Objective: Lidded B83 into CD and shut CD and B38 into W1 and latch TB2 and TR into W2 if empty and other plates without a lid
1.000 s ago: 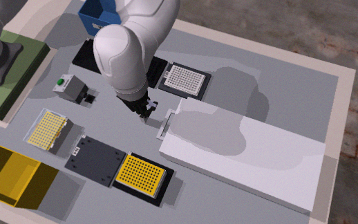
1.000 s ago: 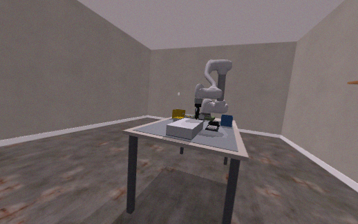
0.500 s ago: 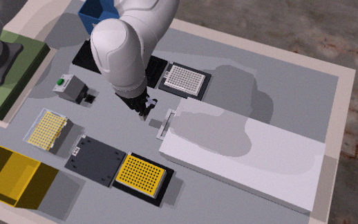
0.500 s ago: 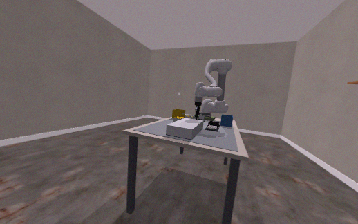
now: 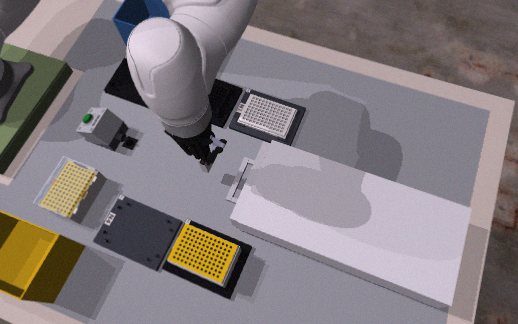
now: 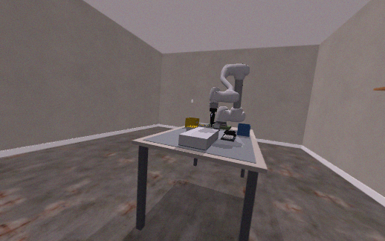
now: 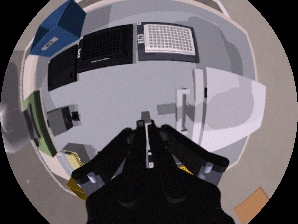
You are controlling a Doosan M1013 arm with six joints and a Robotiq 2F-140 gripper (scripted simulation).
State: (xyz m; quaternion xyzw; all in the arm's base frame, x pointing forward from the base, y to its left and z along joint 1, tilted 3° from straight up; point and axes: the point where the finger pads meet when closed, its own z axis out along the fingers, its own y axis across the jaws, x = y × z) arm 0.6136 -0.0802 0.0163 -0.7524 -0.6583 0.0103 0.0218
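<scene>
Right now the white assay plate is 18 cm to the left of my hand, 10 cm ahead of it and 6 cm below it. Round my hand: yellow tip rack 20 cm to the right, 4 cm ahead, 3 cm below; flat grey lid 19 cm ahead, 5 cm below, 3 cm to the right; clear assay plate 19 cm ahead, 6 cm below, 3 cm to the right.
</scene>
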